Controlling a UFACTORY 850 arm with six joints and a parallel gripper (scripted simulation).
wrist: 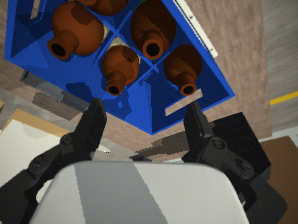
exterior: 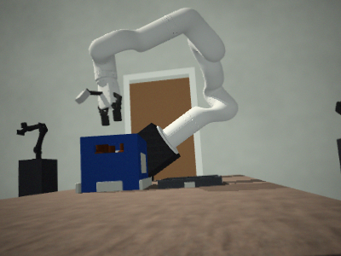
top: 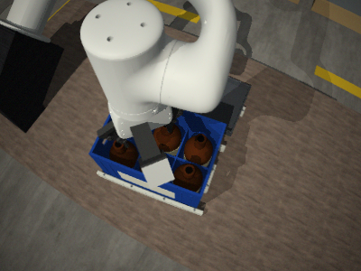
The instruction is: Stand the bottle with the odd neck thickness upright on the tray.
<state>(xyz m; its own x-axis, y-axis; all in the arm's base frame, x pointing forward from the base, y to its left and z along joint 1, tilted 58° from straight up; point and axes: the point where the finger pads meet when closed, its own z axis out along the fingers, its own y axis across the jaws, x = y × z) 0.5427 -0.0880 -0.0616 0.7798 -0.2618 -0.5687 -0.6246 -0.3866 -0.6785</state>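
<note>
The blue crate lies 10 mm ahead of my hand, 20 mm to the left of it and 170 mm below it. Round my hand: dark grey tray (10 mm ahead, 280 mm to the left, 240 mm below).
</note>
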